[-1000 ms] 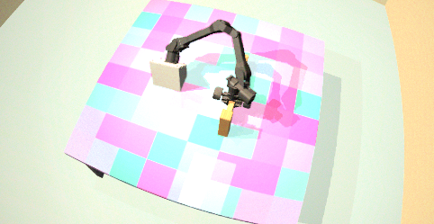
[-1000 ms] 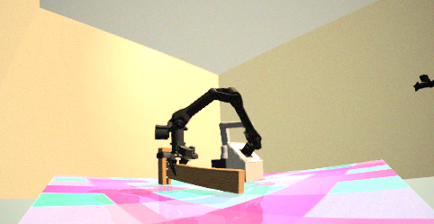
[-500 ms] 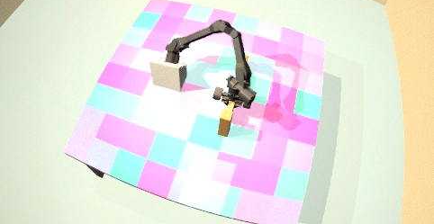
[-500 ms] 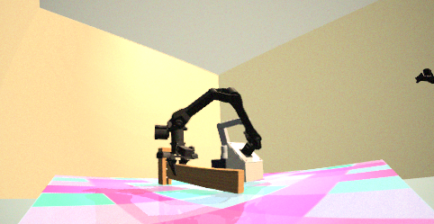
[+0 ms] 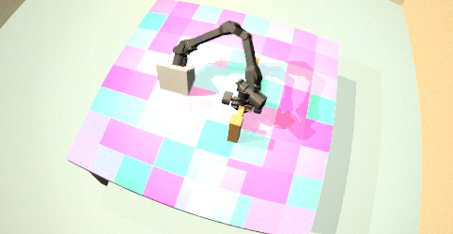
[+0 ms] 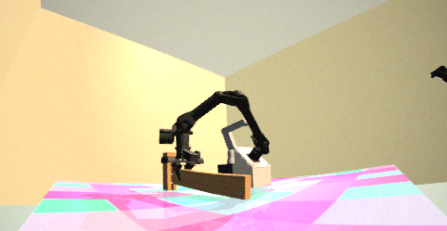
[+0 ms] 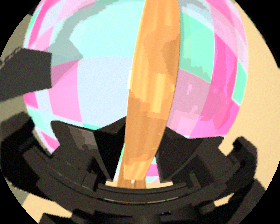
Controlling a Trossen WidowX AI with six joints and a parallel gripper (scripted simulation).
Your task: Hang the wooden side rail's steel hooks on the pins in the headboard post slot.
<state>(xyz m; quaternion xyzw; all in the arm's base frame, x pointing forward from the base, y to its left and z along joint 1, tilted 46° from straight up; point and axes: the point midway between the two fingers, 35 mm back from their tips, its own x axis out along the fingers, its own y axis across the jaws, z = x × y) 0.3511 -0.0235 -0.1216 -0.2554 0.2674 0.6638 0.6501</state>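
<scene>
Now: gripper tip 12 cm to the left of the headboard post and 4 cm below it.
</scene>
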